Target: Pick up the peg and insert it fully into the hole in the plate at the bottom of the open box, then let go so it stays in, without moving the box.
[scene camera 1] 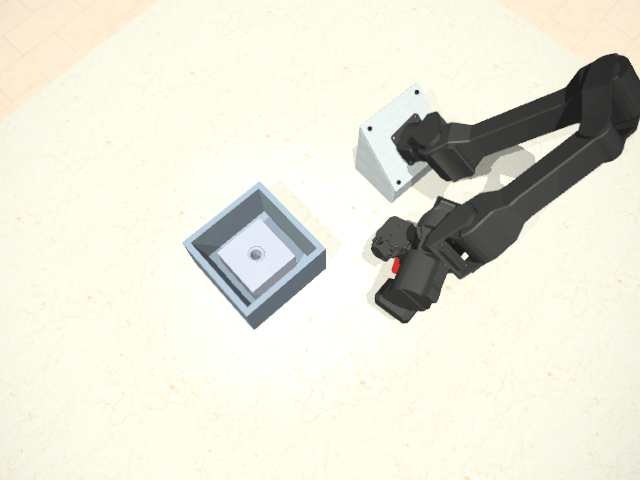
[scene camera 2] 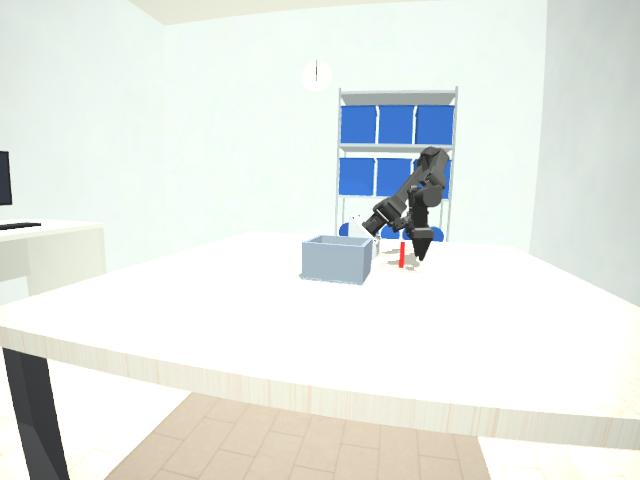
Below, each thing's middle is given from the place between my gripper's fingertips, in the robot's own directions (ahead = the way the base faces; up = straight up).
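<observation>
Blue-grey box (scene camera 1: 203,246): my hand is 15 cm short of it, 23 cm to the left of it and 2 cm below it.
</observation>
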